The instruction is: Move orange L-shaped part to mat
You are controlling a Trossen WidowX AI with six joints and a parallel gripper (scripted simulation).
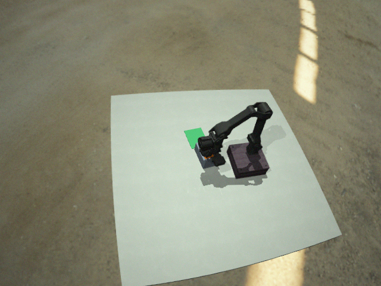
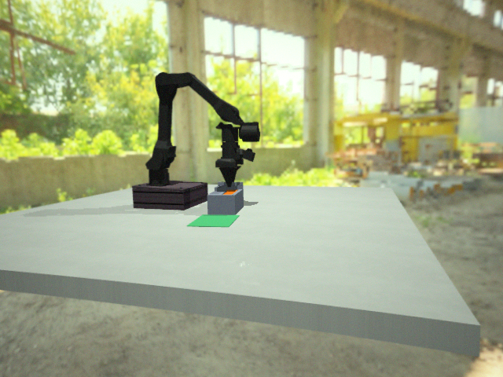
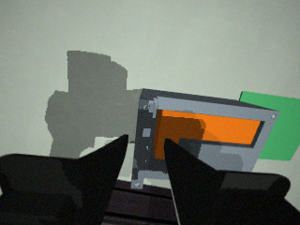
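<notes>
My gripper tip is 50 mm to the left of the orange L-shaped part, 30 mm above it and 10 mm short of it. Round my gripper tip: green mat (220 mm to the right, 90 mm below, 40 mm ahead).
</notes>
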